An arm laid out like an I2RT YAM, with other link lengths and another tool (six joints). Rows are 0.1 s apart.
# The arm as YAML. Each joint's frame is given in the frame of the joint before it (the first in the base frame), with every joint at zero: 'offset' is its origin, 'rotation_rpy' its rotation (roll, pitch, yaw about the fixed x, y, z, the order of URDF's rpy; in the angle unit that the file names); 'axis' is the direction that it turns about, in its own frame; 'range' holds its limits. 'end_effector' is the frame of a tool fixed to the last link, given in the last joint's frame.
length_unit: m
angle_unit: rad
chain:
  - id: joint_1
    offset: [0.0, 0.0, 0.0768]
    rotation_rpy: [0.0, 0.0, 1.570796]
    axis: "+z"
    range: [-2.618, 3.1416]
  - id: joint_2
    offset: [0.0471, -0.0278, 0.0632]
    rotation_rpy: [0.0, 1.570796, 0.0]
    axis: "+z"
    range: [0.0, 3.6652]
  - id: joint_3
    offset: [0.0, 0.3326, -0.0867]
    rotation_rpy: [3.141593, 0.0, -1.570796]
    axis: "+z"
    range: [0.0, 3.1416]
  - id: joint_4
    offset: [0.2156, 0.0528, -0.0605]
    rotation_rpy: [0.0, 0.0, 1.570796]
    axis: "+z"
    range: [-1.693, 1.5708]
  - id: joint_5
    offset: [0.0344, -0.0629, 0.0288]
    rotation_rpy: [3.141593, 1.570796, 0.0]
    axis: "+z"
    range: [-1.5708, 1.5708]
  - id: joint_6
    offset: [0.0, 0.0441, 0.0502]
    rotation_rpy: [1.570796, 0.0, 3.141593]
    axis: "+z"
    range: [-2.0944, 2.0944]
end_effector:
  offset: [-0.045, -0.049, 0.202]
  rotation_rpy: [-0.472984, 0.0, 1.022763]
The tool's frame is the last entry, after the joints.
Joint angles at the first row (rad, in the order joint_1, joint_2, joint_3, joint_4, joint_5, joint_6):
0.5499, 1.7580, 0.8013, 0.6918, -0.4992, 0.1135
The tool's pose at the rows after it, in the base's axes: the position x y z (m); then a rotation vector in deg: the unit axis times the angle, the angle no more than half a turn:
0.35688, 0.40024, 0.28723, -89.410, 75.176, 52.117
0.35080, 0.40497, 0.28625, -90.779, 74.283, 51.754
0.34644, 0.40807, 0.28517, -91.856, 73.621, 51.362
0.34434, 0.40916, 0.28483, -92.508, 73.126, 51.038
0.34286, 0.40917, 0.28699, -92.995, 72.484, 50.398
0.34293, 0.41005, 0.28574, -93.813, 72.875, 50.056
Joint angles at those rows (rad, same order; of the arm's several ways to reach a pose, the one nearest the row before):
0.5663, 1.7580, 0.7971, 0.6910, -0.5053, 0.0963
0.5785, 1.7580, 0.7975, 0.6888, -0.5060, 0.0784
0.5865, 1.7580, 0.7974, 0.6865, -0.5068, 0.0628
0.5884, 1.7580, 0.7975, 0.6861, -0.5098, 0.0517
0.5884, 1.7531, 0.7986, 0.6846, -0.5113, 0.0399
0.5888, 1.7500, 0.8135, 0.6514, -0.5106, 0.0250

